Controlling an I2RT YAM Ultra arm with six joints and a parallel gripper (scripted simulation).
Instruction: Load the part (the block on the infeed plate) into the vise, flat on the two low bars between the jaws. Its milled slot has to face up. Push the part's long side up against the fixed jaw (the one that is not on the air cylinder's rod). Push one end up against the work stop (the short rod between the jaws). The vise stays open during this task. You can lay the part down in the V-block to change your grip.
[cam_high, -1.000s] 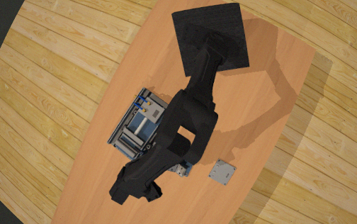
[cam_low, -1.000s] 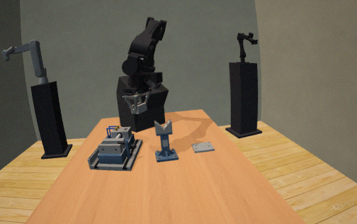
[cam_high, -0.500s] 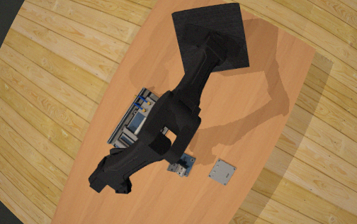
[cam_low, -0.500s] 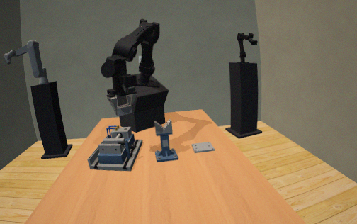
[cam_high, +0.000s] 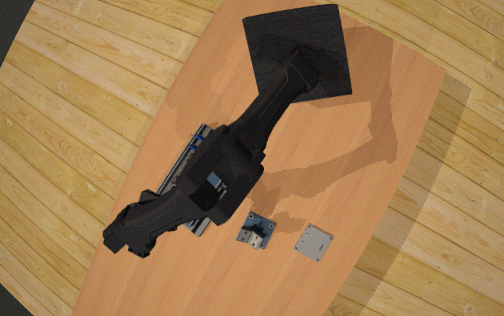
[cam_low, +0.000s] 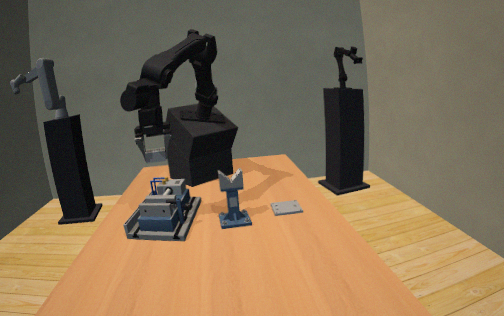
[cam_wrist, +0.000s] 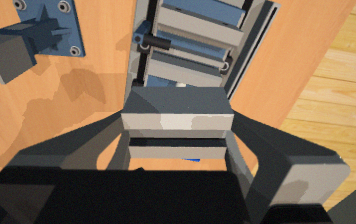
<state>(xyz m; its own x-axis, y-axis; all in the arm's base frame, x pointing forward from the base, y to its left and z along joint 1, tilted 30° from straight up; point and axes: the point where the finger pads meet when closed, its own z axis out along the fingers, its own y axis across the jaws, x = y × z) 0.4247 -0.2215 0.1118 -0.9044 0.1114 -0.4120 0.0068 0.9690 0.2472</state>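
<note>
My hand is 15 cm above the moving jaw, 3 cm past it and 1 cm to the left of it. From my hand the other things lie so: black rod 14 cm below, 3 cm to the left, 1 cm ahead; then part 1 cm above; then fixed jaw 15 cm below, 3 cm to the right, 3 cm ahead.
</note>
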